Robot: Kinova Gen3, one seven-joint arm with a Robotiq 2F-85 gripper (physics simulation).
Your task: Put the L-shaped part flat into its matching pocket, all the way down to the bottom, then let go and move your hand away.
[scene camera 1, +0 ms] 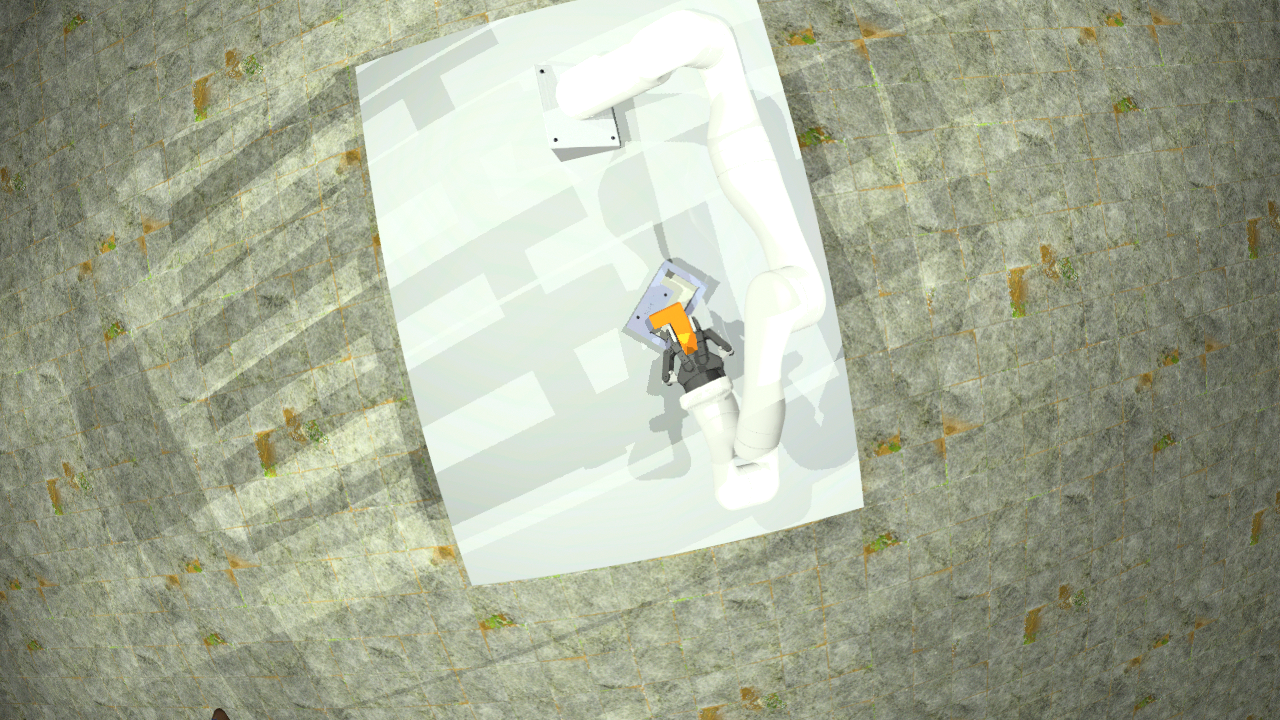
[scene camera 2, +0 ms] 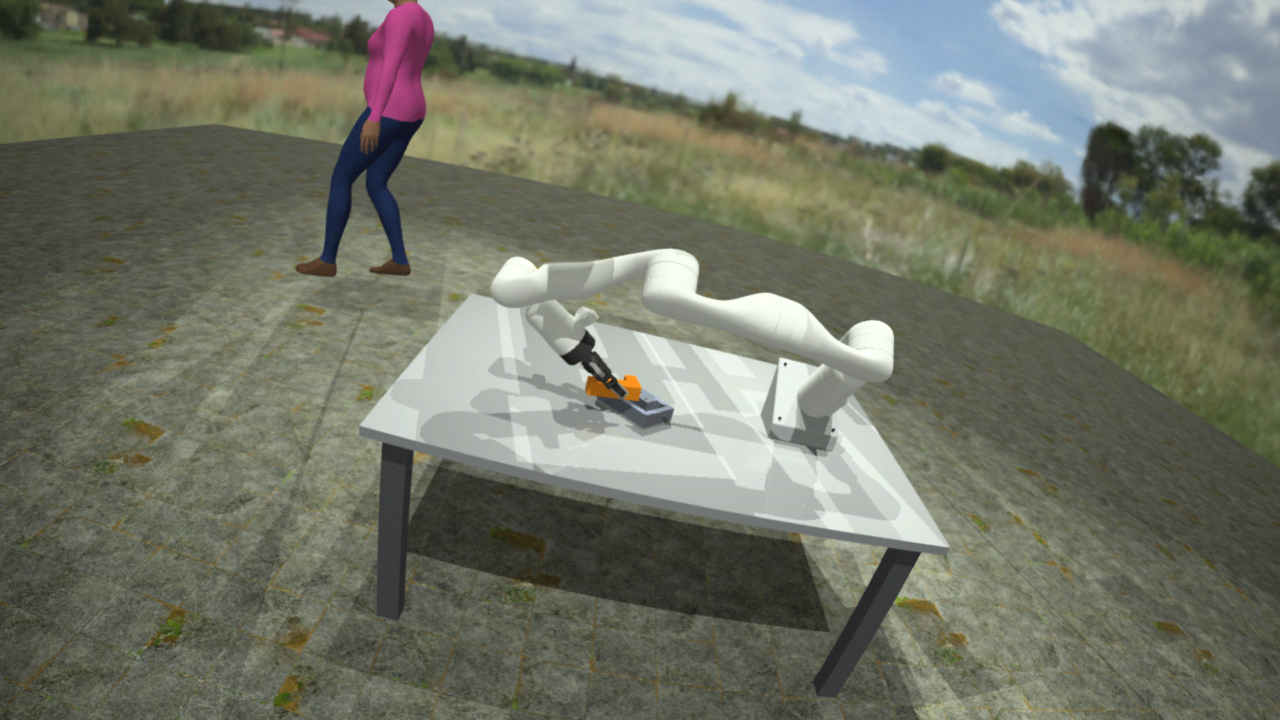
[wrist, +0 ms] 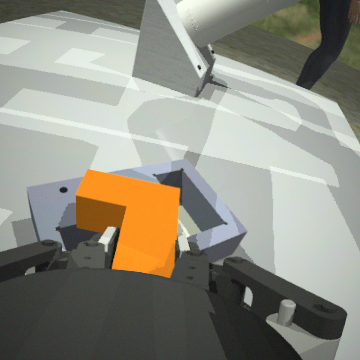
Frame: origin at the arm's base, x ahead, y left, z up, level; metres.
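Seen in the pictures: gripper, fingertip midpoint: [scene camera 1: 679,321] [scene camera 2: 622,393] [wrist: 145,245]; arm's base, link origin: [scene camera 1: 576,97] [scene camera 2: 815,398] [wrist: 190,24].
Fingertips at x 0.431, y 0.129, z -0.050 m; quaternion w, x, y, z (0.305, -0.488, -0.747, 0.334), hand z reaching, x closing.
Pixels of each thing's middle, then the offset from my fingertips to it. "spot": a spot on its surface instead. Level surfaces: height alone.
- orange L-shaped part, body centre: [wrist: 113,265] [scene camera 1: 677,337] [scene camera 2: 611,385] dx +0.026, dy -0.008, dz +0.007 m
- blue-grey block, body centre: [wrist: 135,225] [scene camera 1: 667,305] [scene camera 2: 635,404] dx -0.031, dy -0.018, dz -0.025 m
- pocket, surface spot: [wrist: 202,205] spot: dx -0.072, dy +0.021, dz -0.016 m
- white table, surface height: dz -0.044 m
The orange L-shaped part [scene camera 1: 669,317] [scene camera 2: 601,386] [wrist: 147,205] is over the near side of the blue-grey block [scene camera 1: 646,313] [scene camera 2: 657,417] [wrist: 46,205], outside its pocket's bottom. It covers part of the pocket [wrist: 202,205]; the pocket's far corner and right arm show past it in the wrist view. My gripper [scene camera 1: 682,333] [scene camera 2: 616,388] [wrist: 145,245] is shut on the part's leg, one finger on each side, and the crossbar points left in the wrist view. Whether the part's underside touches the block is hidden. The gripper leans in at a slant.
The block stands on the white table [scene camera 1: 501,429] [scene camera 2: 465,376] [wrist: 300,210]. The arm's base plate [scene camera 1: 581,129] [scene camera 2: 787,407] [wrist: 165,55] stands beyond the block. A person in pink [scene camera 2: 404,71] stands behind the table, and a person's legs [wrist: 325,45] show in the wrist view.
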